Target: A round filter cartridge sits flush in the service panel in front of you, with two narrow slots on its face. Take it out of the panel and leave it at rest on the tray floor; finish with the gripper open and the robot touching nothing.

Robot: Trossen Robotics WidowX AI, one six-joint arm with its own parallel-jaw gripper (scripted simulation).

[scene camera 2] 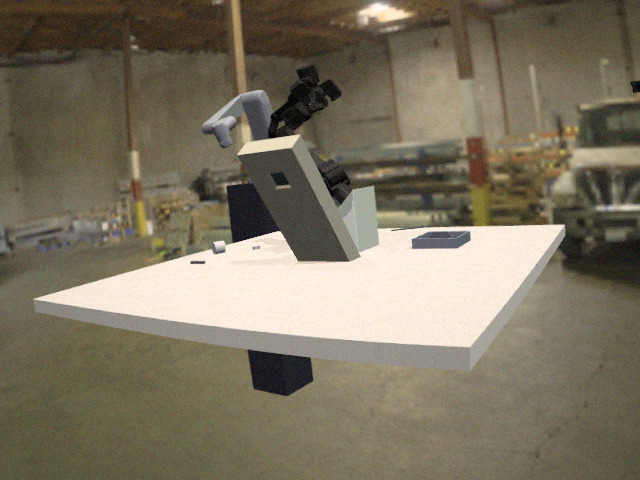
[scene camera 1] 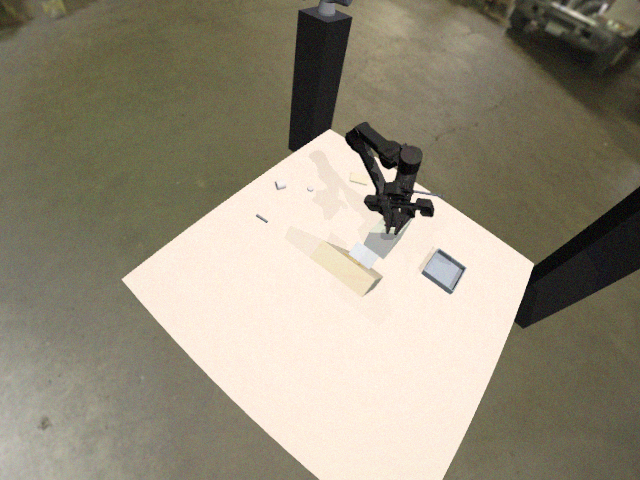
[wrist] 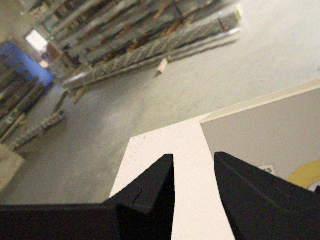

Note:
In view: my gripper [scene camera 1: 391, 234], a service panel [scene camera 2: 282, 170] and a blue-grey tray [scene camera 1: 442, 269].
My gripper shows as well in scene camera 2 [scene camera 2: 307, 111] and in the wrist view [wrist: 193, 162]. The service panel shows as well in scene camera 1 [scene camera 1: 336, 260]. The blue-grey tray also shows in scene camera 2 [scene camera 2: 455, 239].

